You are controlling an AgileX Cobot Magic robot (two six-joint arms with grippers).
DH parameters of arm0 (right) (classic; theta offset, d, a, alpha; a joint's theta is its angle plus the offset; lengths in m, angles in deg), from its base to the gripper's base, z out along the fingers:
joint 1: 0 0.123 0 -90
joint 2: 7.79 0 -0.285 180
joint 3: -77.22 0 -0.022 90
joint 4: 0 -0.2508 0 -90
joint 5: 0 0 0.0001 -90
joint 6: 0 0.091 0 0
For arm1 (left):
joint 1: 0 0.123 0 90
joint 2: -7.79 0 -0.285 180
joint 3: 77.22 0 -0.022 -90
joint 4: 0 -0.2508 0 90
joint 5: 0 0 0.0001 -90
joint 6: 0 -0.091 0 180
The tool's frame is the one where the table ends.
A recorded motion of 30 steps. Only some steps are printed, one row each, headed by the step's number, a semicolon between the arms.
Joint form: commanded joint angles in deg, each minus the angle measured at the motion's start. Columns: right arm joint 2, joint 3, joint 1, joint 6, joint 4, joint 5; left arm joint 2, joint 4, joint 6, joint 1, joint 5, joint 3.
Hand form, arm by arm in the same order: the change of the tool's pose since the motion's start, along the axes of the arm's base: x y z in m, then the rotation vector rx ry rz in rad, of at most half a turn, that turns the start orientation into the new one. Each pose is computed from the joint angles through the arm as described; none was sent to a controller.
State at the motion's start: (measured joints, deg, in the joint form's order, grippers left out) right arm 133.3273 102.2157 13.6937 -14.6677 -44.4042 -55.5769; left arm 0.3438 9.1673 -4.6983 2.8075 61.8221 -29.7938
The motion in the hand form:
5: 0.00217 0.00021 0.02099 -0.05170 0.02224 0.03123; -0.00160 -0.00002 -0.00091 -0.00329 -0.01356 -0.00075
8: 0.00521 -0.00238 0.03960 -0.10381 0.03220 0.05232; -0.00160 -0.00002 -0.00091 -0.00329 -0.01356 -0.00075
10: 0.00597 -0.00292 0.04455 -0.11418 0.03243 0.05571; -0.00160 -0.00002 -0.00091 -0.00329 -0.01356 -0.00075
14: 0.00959 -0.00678 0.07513 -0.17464 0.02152 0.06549; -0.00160 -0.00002 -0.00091 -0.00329 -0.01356 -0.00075
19: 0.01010 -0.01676 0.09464 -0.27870 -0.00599 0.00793; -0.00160 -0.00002 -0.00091 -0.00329 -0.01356 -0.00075
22: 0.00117 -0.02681 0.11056 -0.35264 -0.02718 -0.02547; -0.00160 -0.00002 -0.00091 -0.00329 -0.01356 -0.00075
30: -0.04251 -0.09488 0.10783 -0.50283 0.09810 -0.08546; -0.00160 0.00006 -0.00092 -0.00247 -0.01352 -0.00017
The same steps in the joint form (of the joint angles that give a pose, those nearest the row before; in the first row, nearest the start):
5: -0.40 4.98 0.29 5.39 5.79 -5.73; 0.80 0.00 0.23 -0.17 -0.23 0.23
8: -0.40 9.97 0.29 9.22 10.49 -10.94; 0.80 0.00 0.23 -0.17 -0.23 0.23
10: -0.40 11.23 0.29 10.03 11.40 -12.15; 0.80 0.00 0.23 -0.17 -0.23 0.23
14: -0.40 18.85 0.29 14.21 16.33 -18.85; 0.80 0.00 0.23 -0.17 -0.23 0.23
19: -1.83 21.48 0.29 19.08 23.55 -20.57; 0.80 0.00 0.23 -0.17 -0.23 0.23
22: -5.50 18.85 0.23 21.09 28.42 -20.57; 0.80 0.00 0.23 -0.17 -0.23 0.23
30: -17.19 -0.97 -5.96 20.34 35.47 -20.57; 0.80 -0.06 0.23 -0.17 -0.23 0.23

